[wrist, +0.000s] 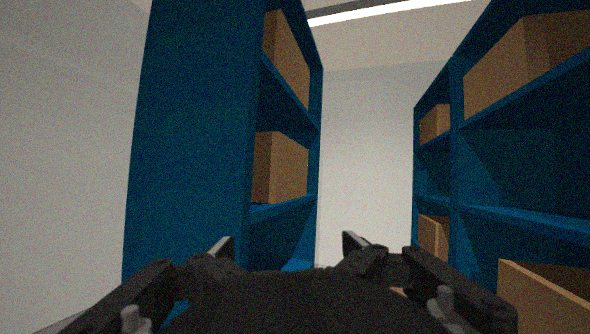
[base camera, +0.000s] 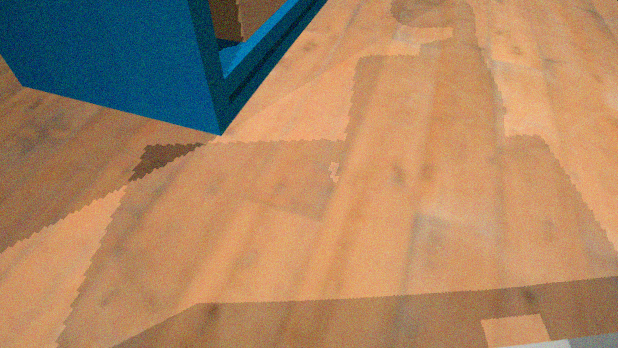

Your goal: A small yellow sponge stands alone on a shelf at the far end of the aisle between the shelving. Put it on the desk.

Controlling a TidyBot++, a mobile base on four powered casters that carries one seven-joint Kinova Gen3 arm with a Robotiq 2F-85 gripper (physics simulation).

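Frame: origin at the arm's base, x left, y down, z back, level; metres.
Seen in the pictures: gripper, fingertip midpoint: (wrist: 289, 246).
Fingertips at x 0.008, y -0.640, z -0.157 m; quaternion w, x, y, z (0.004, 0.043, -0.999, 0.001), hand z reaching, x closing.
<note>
Offsets run from my fingertips to a thing's middle. "pt": to the spot under its first point. Level surfaces: height alone.
My gripper (wrist: 289, 246) is open, with its two fingers wide apart at the bottom of the wrist view and no object seen between them. It points along the aisle between two blue shelf units. The left shelf unit (wrist: 192, 125) (base camera: 110, 60) shows its side panel close by, and its near bottom corner stands on the floor at the upper left of the base camera view. The right shelf unit (wrist: 455, 165) runs along the right of the wrist view. The yellow sponge and the desk do not show in either view.
Brown boxes stand on the shelves, such as one on the left unit @[dx +0.086, dy -0.090, dz -0.815 m] (wrist: 290, 167) and one on the upper right (wrist: 495, 70). An open-topped box @[pt dx -0.800, dy +0.249, dz -0.337 m] (wrist: 545, 290) is low at the right. A pale wall (wrist: 367, 160) closes the far end. Wooden floor @[dy +1.036 m] (base camera: 380, 200) runs beside the left unit.
</note>
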